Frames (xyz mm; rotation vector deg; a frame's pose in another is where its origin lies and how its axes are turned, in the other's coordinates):
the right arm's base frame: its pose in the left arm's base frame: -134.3 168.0 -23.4 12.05 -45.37 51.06
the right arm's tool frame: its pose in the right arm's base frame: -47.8 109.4 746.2 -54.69 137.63 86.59
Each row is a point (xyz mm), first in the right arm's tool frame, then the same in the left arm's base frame.
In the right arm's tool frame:
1: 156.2 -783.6 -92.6
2: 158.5 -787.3 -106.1
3: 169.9 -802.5 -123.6
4: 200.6 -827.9 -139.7
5: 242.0 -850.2 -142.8
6: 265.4 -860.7 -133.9
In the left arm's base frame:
1: 113.8 127.6 318.0
2: 123.8 119.7 324.1
3: 147.9 110.4 324.4
4: 185.1 96.7 307.8
5: 216.5 83.9 275.0
6: 227.5 82.4 250.3

